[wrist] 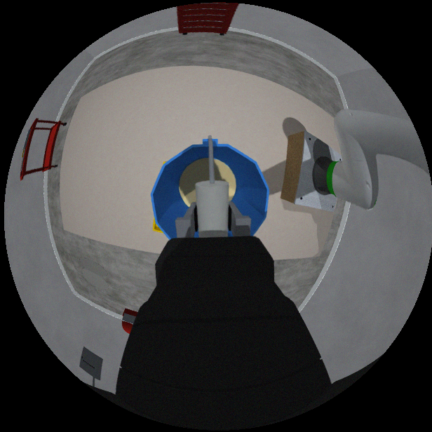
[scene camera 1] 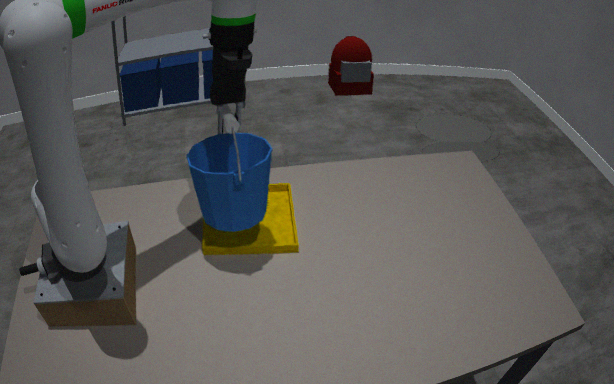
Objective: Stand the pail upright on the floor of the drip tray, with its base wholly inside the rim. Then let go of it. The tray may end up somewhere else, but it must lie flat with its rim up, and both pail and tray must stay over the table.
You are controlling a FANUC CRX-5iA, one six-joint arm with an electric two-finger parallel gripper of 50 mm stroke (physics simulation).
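Places are measured from the arm's base along level axes (x right, y ahead, z up), in centimetres.
Pixels of known places: gripper, between the fingertips: (scene camera 1: 228,130).
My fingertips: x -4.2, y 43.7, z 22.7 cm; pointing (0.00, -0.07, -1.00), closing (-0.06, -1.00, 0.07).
Note:
Behind a point stands the place of what it marks.
The blue pail (scene camera 1: 230,200) @[x 4.5, y 40.8, z 10.7 cm] (wrist: 252,190) hangs upright by its raised bail, with its base off the surface. In the scene view it overlaps the left and back part of the yellow drip tray (scene camera 1: 286,215) @[x -7.5, y 58.9, z -9.7 cm] (wrist: 157,227), and its shadow falls on the tray floor and the table. The tray lies flat with its rim up; the pail hides much of it, and small bits of it show in the wrist view. My gripper (scene camera 1: 230,121) @[x -4.2, y 43.7, z 22.7 cm] (wrist: 212,210) is above the pail, shut on the pale handle grip. The exact gap between base and tray is hard to tell.
The robot's base block (scene camera 1: 85,312) @[x 13.1, y -2.2, z -4.3 cm] (wrist: 292,167) stands on the table (scene camera 1: 400,250) @[x 15.8, y 80.9, z -10.1 cm] (wrist: 110,150), left of the tray in the scene view. The table's back edge runs behind the tray. A shelf with blue bins (scene camera 1: 179,82) and a red object (scene camera 1: 351,55) are beyond the table.

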